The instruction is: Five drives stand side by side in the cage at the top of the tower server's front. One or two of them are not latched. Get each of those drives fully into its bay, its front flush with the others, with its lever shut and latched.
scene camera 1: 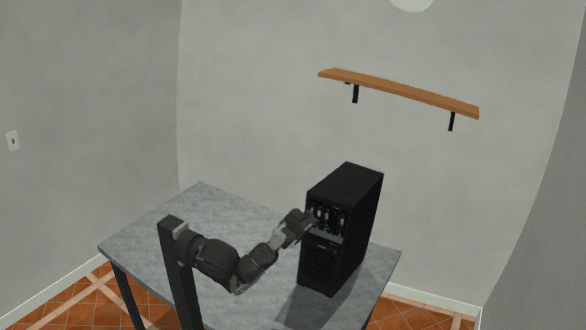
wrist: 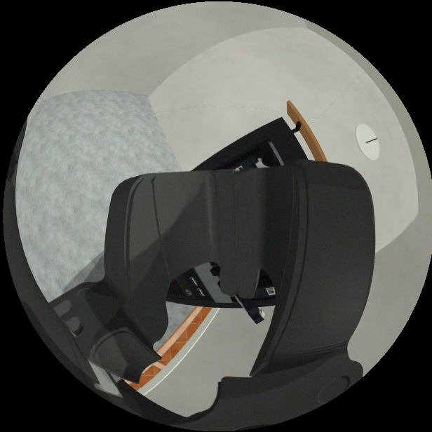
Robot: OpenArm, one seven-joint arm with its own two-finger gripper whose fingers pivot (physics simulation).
gripper: scene camera 1; wrist
same spot on gripper: (wrist: 309,224) = (scene camera 1: 304,213)
